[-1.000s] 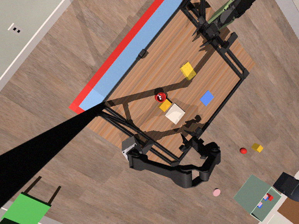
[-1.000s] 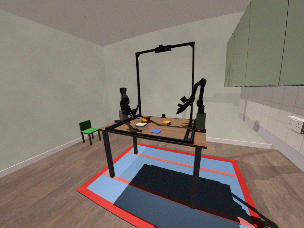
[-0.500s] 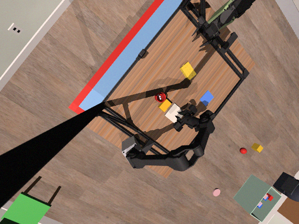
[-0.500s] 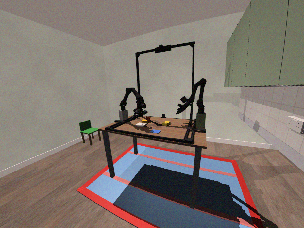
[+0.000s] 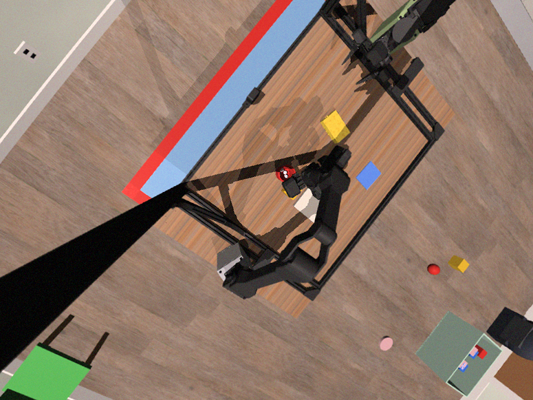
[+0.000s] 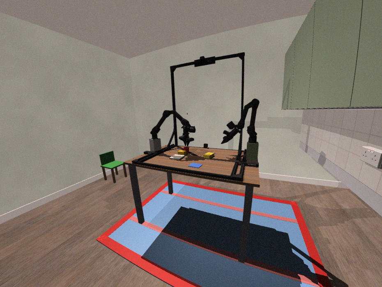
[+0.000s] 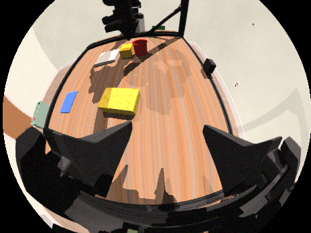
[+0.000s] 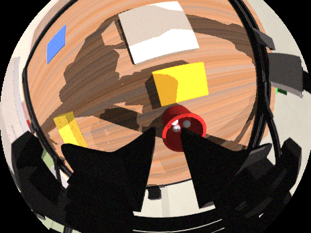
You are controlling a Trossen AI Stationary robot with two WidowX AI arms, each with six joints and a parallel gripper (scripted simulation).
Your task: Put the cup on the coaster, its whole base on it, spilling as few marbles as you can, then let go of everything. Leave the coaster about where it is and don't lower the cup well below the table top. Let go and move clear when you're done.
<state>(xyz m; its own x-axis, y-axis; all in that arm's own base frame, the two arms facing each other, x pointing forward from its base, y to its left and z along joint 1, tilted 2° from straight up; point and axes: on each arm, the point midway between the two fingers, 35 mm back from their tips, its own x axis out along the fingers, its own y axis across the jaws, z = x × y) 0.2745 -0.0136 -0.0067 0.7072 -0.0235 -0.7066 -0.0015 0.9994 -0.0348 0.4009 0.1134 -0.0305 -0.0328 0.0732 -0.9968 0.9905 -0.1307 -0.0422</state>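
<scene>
The red cup lies 9 cm below my right hand, 4 cm behind it and 2 cm to the right of it. Also, from my right hand: white coaster: 15 cm ahead, 12 cm below, 5 cm to the right; then blue coaster: 30 cm ahead, 20 cm to the left, 12 cm below; then yellow block: 10 cm below, 4 cm to the right, 3 cm ahead.
</scene>
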